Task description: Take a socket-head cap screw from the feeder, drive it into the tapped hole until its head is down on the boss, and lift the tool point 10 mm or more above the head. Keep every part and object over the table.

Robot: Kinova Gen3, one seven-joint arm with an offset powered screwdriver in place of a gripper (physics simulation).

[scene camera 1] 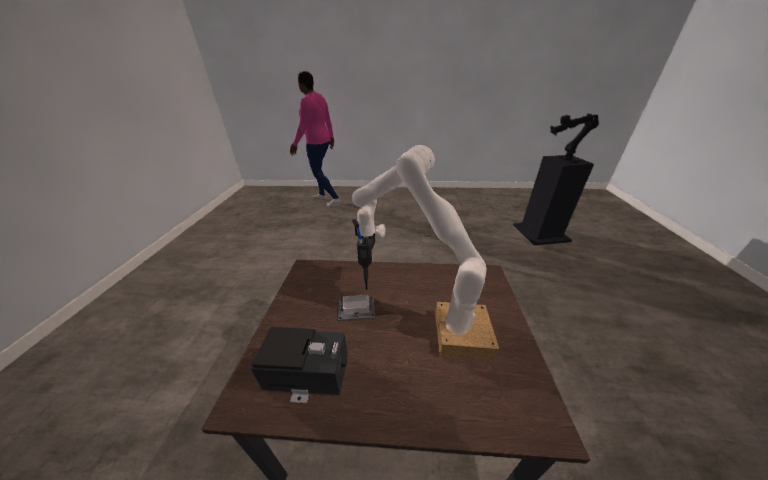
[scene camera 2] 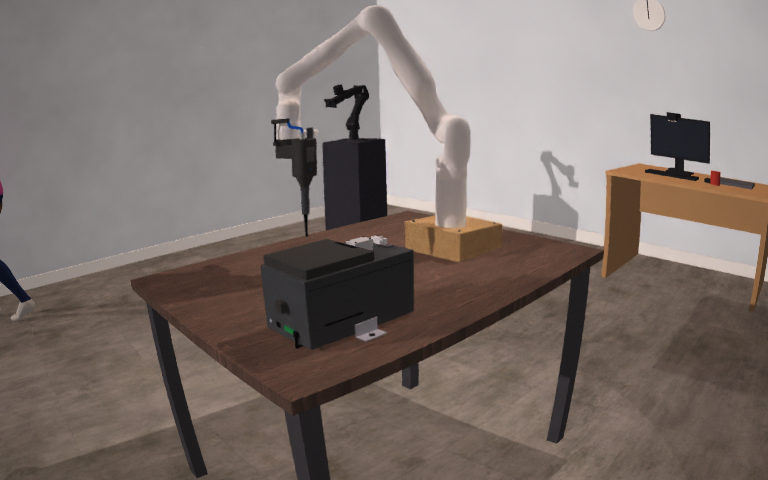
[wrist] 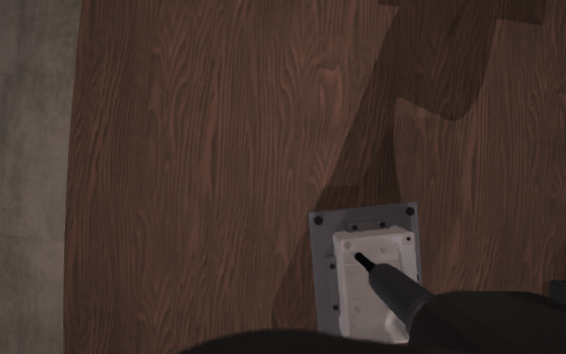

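Note:
My screwdriver (scene camera 1: 366,287) (scene camera 2: 306,234) (wrist: 358,256) points down, its dark tip in the air above the pale housing (scene camera 1: 355,303) (wrist: 370,295). No screw shows on the tip. The housing sits on a grey plate (scene camera 1: 365,316) (wrist: 322,285). In the wrist view, a small pale round shape that looks like a screw head (wrist: 347,245) lies on the housing's upper left corner, apart from the tip. A dark hole (wrist: 408,239) shows at its upper right corner. The black screw feeder (scene camera 1: 300,376) (scene camera 2: 362,294) stands near the table's front left and hides the housing in scene camera 2.
A small metal bracket (scene camera 1: 299,397) (scene camera 2: 370,333) lies beside the feeder. The arm's base stands on a wooden block (scene camera 1: 467,339) (scene camera 2: 458,246) on the table (scene camera 1: 396,407) (scene camera 2: 226,316). A person (scene camera 1: 316,118) is beyond the table. A dark pedestal (scene camera 1: 557,198) (scene camera 2: 353,181) carries another arm.

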